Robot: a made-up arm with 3 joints.
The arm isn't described. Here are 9 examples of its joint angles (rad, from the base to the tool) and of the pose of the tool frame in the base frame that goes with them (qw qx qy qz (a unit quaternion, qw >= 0); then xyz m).
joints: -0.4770 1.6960 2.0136
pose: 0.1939 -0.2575 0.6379 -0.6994 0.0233 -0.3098 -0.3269
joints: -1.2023 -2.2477 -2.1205
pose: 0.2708 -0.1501 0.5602 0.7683 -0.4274 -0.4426 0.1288
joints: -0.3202 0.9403 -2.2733
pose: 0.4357 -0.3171 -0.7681 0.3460 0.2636 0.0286 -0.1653
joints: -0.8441 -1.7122 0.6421
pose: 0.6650 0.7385 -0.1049 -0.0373 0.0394 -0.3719 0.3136
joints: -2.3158 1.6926 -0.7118
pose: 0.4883 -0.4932 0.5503 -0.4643 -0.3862 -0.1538 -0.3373
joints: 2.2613 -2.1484 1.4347
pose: 0.3699 0.0011 -0.7328 -0.5711 0.1374 0.3913 0.2839
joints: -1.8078 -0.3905 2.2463
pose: 0.4001 0.7468 0.4810 -0.2255 0.0312 -0.1625 0.1298
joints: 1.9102 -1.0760 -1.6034
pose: 0.6455 0.7095 -0.0654 0.2749 0.0931 0.3687 0.3485
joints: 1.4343 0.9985 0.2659
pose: 0.6976 -0.4341 -0.2242 0.5241 0.1128 0.3284 -0.2921
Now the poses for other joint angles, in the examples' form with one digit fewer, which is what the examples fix.
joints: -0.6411 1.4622 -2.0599
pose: 0.544 -0.527 -0.497 0.422 0.207 -0.167 -0.309
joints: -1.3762 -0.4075 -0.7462
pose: 0.658 -0.081 -0.395 -0.636 0.112 -0.359 0.194
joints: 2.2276 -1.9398 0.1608
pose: 0.189 0.322 0.758 0.535 0.041 0.473 0.294
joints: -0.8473 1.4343 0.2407
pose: 0.650 -0.558 0.351 -0.380 0.078 -0.388 -0.330
